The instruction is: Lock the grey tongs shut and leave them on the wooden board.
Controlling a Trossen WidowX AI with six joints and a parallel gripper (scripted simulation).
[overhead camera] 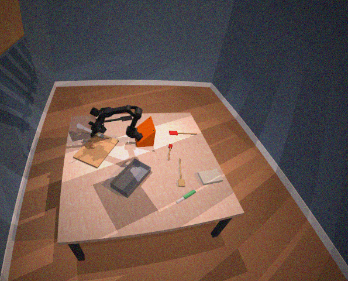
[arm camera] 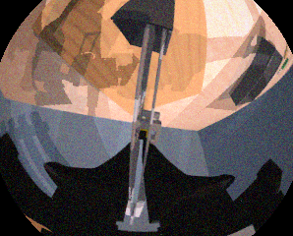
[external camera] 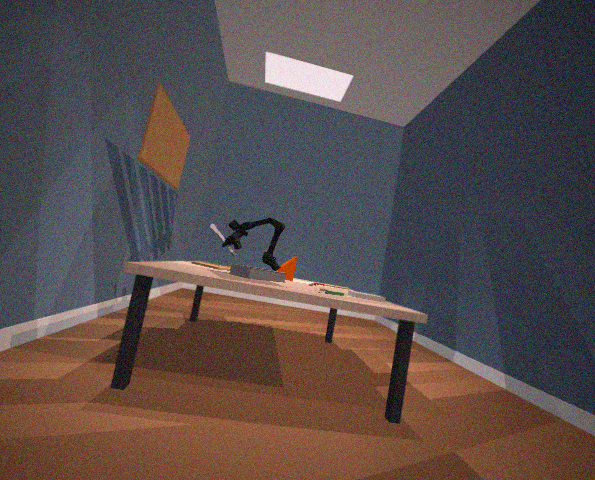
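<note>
My gripper tip is 14 cm above the wooden board and 4 cm to the right of it. From my gripper tip the other things lie so: grey roasting tin: 38 cm ahead, 24 cm to the left, 12 cm below; red-tipped tool: 65 cm to the left, 16 cm ahead, 14 cm below; black bar: 38 cm behind, 31 cm to the left, 14 cm below.
</note>
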